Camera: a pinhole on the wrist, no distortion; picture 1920 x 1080 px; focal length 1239.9 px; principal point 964.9 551.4 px. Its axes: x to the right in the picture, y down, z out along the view. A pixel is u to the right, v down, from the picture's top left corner.
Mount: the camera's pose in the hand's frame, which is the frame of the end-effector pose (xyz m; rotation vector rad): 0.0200 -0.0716 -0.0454 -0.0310 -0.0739 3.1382
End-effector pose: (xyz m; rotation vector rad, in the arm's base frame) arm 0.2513 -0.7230 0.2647 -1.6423 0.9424 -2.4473
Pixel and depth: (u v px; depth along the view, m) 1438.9 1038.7 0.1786
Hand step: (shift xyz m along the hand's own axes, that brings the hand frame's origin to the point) -0.0519 -0.1499 0.1283
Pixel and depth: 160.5 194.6 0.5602
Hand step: 0.3726 0.0620 0.5288
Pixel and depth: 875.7 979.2 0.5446
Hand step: 0.0480 -0.2850 0.4904
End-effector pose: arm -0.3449 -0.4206 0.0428 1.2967 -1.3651 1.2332
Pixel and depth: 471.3 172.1 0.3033
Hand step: 0.1349 0.0065 0.2643
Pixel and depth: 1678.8 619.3 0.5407
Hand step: -0.3020 -0.1257 0.4871
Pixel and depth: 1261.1 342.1 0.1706
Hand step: -0.0241 -0.0507 0.1255
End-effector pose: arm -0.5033 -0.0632 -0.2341 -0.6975 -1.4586 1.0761
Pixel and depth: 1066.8 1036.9 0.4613
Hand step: -0.0274 -0.2736 0.4060
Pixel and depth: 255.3 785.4 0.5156
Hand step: 0.3046 -0.1939 0.4708
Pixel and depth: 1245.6 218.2 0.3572
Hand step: -0.0677 0.0077 0.3143
